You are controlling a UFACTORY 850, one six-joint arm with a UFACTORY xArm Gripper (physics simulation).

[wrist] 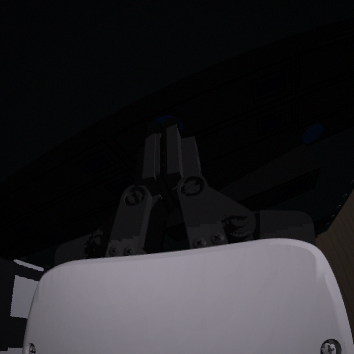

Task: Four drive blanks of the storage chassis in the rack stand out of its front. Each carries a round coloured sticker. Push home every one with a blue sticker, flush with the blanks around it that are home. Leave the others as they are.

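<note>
The front of the storage chassis [225,117] runs as a very dark band slantwise across the wrist view, from lower left to upper right. My gripper [168,137] is shut, with nothing between its fingers, and its fingertips point at the chassis front. A blue sticker [162,119] shows partly behind the fingertips, which hide the rest of it. Whether the tips touch that blank I cannot tell. A second blue sticker [313,133] shows at the right, clear of the fingers. It is too dark to tell how far any blank stands out. Stickers of other colours cannot be made out.
Below the chassis front at the right is a dark surface with a darker slot [295,189]. A brown wood-like surface [342,240] shows at the right edge. Pale white patches [24,296] show at the lower left. Above the chassis the view is almost black.
</note>
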